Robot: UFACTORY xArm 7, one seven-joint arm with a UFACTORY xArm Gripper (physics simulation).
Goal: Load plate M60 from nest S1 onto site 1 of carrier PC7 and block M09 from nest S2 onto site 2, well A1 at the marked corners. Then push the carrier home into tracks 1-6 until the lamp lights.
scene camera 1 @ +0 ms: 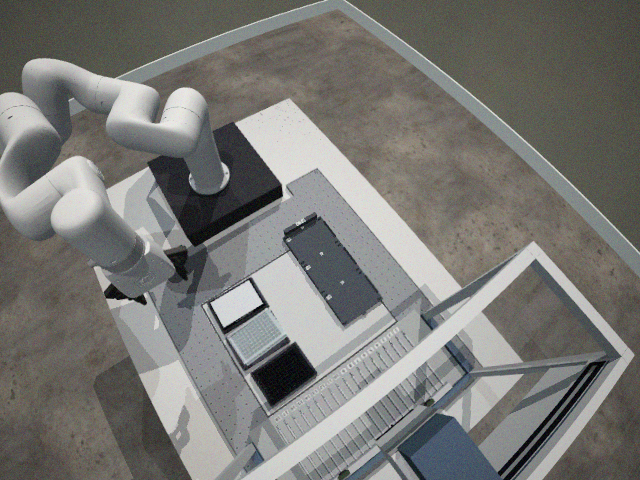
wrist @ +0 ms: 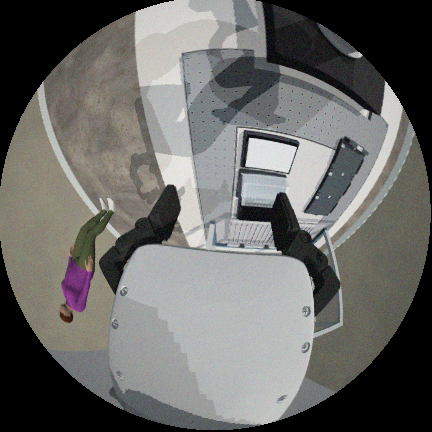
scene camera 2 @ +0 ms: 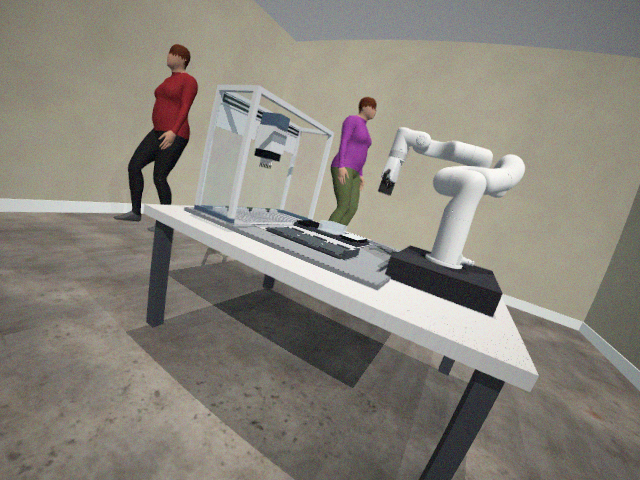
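My gripper is open and empty, high above the table's left edge in scene camera 1, away from the labware. A white-topped plate, a pale translucent gridded block and a black plate sit side by side in a row of dark nests. Their labels and well A1 are unreadable. The dark grey carrier lies apart from them with both sites bare, outside the tracks. The lamp cannot be made out.
A white gantry frame stands over the track deck, with a blue head inside. The arm's black base block stands near the carrier. Two people, in red and purple, stand beyond the table.
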